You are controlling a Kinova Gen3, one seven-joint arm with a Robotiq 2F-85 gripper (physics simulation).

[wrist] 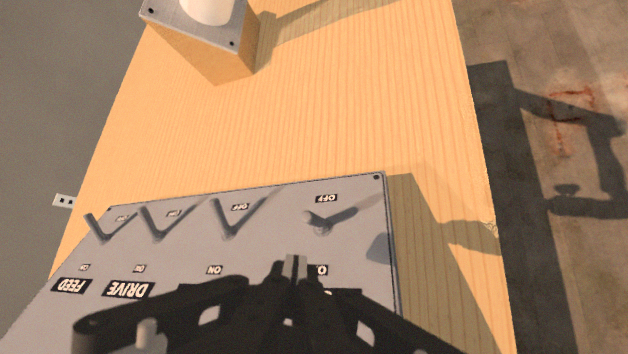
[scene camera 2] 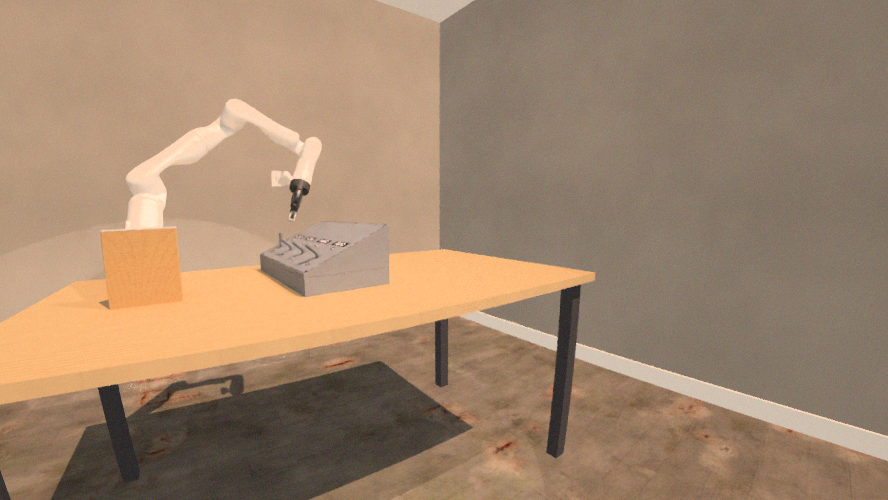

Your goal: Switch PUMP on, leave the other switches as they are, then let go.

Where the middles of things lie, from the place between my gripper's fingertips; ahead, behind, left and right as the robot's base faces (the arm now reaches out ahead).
Labels:
Right now my hand is 2 cm short of the grey switch console (scene camera 2: 351,256), 19 cm to the left of it and 10 cm above it.

